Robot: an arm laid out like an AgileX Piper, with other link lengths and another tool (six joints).
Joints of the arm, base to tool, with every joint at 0 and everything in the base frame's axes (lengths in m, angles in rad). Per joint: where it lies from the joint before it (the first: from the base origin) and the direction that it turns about. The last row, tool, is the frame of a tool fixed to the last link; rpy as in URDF.
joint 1: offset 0 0 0.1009 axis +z
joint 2: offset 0 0 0 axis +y
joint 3: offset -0.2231 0 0.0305 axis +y
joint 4: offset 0.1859 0 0.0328 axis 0.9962 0 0.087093
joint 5: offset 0 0 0 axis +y
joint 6: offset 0.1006 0 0.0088 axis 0.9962 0 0.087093
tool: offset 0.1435 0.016 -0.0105 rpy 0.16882 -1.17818 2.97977
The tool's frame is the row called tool.
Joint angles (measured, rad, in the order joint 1, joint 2, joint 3, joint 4, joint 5, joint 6), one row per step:
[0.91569 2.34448 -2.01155 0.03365 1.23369 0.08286]
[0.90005 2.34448 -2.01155 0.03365 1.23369 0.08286]
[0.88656 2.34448 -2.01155 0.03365 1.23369 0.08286]
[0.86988 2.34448 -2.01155 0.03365 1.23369 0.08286]
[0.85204 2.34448 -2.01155 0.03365 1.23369 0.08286]
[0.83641 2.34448 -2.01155 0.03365 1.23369 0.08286]
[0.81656 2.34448 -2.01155 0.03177 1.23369 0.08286]
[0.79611 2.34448 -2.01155 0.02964 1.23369 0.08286]
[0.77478 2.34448 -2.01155 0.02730 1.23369 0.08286]
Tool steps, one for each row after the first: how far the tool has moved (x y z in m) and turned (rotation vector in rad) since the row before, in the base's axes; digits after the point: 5 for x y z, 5 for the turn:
[0.00475 -0.00320 0.00000 0.00000 0.00000 -0.01564]
[0.00405 -0.00282 0.00000 0.00000 0.00000 -0.01349]
[0.00496 -0.00356 0.00000 0.00000 0.00000 -0.01668]
[0.00524 -0.00389 0.00000 0.00000 0.00000 -0.01784]
[0.00453 -0.00349 0.00000 0.00000 0.00000 -0.01563]
[0.00599 -0.00484 -0.00005 -0.00124 -0.00134 -0.01939]
[0.00610 -0.00515 -0.00005 -0.00143 -0.00149 -0.01993]
[0.00626 -0.00553 -0.00006 -0.00160 -0.00161 -0.02076]

